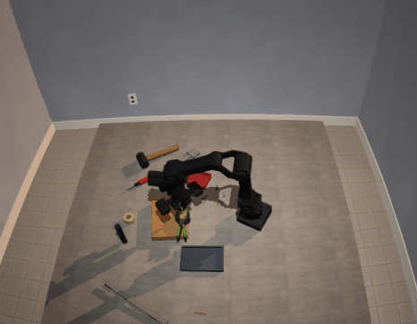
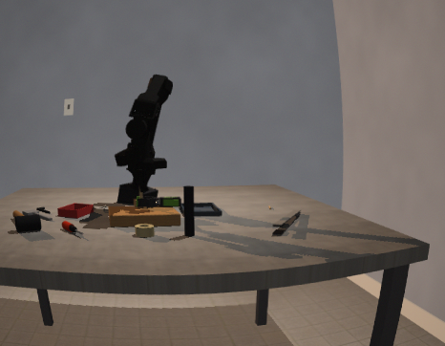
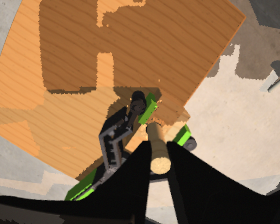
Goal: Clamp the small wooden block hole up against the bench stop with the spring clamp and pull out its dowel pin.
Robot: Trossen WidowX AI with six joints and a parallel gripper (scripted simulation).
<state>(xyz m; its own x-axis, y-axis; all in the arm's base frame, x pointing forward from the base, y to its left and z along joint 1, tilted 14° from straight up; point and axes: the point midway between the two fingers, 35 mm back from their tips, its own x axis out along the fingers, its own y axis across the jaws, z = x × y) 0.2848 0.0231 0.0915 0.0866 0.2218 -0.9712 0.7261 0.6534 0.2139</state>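
Right now my hand is 4 cm above the dowel pin. Also, from my hand: wooden board: 6 cm ahead, 1 cm to the left, 10 cm below; then bench stop: 1 cm behind, 1 cm to the right, 7 cm below; then small wooden block: 7 cm below.
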